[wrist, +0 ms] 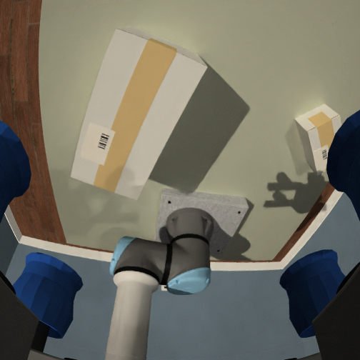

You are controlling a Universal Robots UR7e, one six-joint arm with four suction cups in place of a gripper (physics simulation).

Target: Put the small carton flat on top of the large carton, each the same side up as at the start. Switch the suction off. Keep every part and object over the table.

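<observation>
The large white carton point(137, 117) lies on the green surface left of centre in the wrist view, with a tan tape strip along its top and a barcode label near its lower left. The small white carton point(320, 131) lies at the right, apart from the large one, with tape and a barcode label showing. The right suction cup hides part of it. My gripper point(180, 226) shows as four blue suction cups around the edges of the view. It hangs above the surface, its suction is off and no carton is on the cups.
The robot's grey base plate point(230, 206) is at the lower middle, close to the large carton's lower end, with the arm point(134, 310) rising from it. A brown wooden strip point(22, 100) runs along the left, and a pale edge point(75, 249) crosses below. Shadows fall beside both cartons.
</observation>
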